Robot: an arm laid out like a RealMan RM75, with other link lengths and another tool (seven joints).
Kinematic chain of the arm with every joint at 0, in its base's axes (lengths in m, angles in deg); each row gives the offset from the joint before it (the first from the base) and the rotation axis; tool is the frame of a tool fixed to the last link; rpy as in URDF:
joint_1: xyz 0 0 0.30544 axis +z
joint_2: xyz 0 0 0 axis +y
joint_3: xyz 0 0 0.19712 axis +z
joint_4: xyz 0 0 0 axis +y
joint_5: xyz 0 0 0.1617 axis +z
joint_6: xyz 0 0 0 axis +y
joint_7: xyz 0 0 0.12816 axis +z
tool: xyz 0.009 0.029 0.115 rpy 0 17.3 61.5
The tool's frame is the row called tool.
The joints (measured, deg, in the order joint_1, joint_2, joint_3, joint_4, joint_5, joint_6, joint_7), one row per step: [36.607 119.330 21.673 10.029 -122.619 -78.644 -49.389]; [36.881 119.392 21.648 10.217 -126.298 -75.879 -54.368]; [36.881 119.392 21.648 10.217 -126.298 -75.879 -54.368]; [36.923 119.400 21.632 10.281 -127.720 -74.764 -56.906]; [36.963 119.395 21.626 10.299 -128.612 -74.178 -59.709]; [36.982 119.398 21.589 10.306 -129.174 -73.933 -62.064]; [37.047 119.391 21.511 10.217 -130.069 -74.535 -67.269]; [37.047 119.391 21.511 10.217 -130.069 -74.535 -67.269]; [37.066 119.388 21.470 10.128 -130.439 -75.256 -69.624]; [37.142 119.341 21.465 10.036 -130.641 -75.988 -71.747]
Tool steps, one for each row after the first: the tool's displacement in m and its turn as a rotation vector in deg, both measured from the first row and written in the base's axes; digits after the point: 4 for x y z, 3 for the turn. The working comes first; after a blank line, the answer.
Tool pose at each row, in the base's axes (x y z in m, rotation vector in deg; the steps are taken from these numbers as rounded here): [0.1047 0.3778 0.0256 -119.413 21.192 43.305]; [0.1081 0.3742 0.0085 -122.269 15.544 36.873]; [0.1081 0.3742 0.0085 -122.269 15.544 36.873]; [0.1105 0.3727 0.0023 -123.089 12.703 33.923]; [0.1120 0.3722 -0.0008 -123.153 9.619 31.450]; [0.1127 0.3719 -0.0023 -122.958 7.011 29.676]; [0.1107 0.3709 -0.0019 -121.693 0.862 26.985]; [0.1107 0.3709 -0.0019 -121.693 0.862 26.985]; [0.1084 0.3701 -0.0006 -120.839 -2.094 26.212]; [0.1061 0.3699 0.0016 -119.841 -4.729 25.612]

[0.0034 -0.0036 -0.0171 -0.305 -6.991 1.873]; [0.0034 -0.0036 -0.0171 -0.305 -6.991 1.873]; [0.0058 -0.0051 -0.0233 -0.043 -10.216 2.785]; [0.0073 -0.0056 -0.0264 0.901 -13.110 3.840]; [0.0080 -0.0059 -0.0279 1.873 -15.312 4.806]; [0.0060 -0.0069 -0.0275 4.751 -19.379 7.516]; [0.0060 -0.0069 -0.0275 4.751 -19.379 7.516]; [0.0037 -0.0077 -0.0262 6.302 -20.943 8.995]; [0.0014 -0.0079 -0.0240 7.879 -22.258 10.305]
